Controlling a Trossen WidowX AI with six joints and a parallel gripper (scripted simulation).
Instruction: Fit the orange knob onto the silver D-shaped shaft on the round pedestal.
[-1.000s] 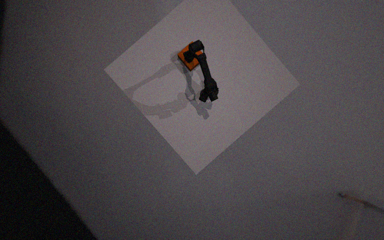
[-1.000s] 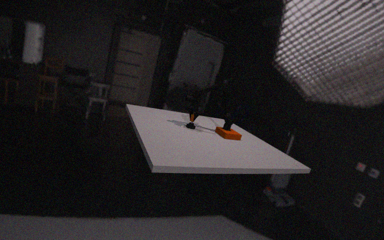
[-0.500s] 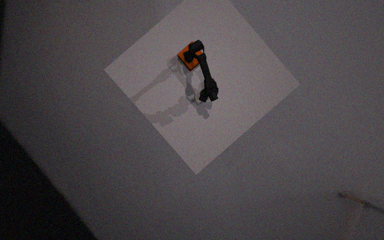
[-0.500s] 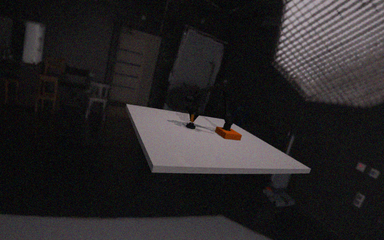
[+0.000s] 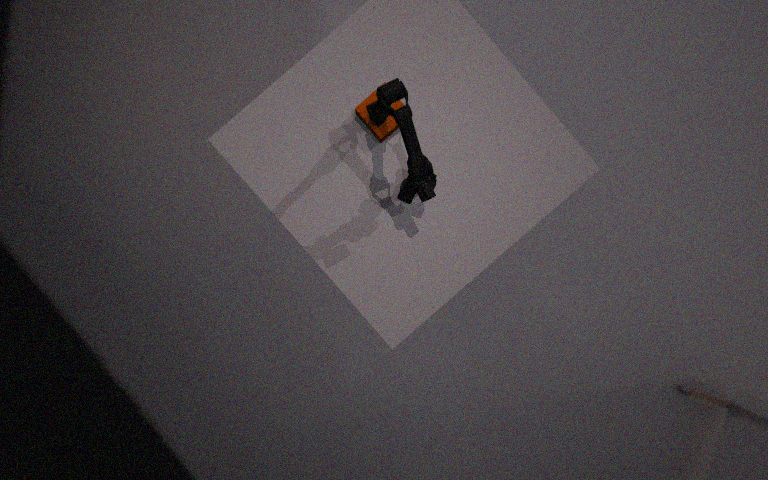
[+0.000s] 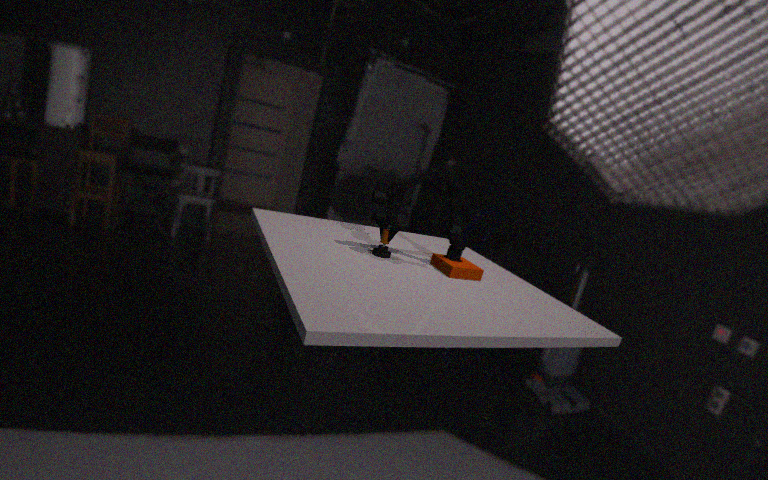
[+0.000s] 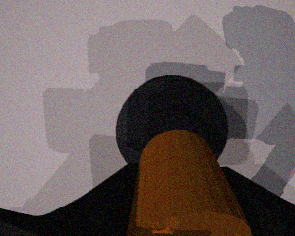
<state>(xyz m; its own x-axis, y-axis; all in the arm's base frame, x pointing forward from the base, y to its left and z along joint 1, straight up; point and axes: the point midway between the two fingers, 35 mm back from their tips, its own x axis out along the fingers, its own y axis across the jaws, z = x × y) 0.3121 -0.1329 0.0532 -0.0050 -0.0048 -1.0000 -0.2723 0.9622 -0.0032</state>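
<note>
My gripper tip is now 4 cm above the pedestal with D-shaped shaft. Also, from my gripper tip: orange knob 3 cm above.
</note>
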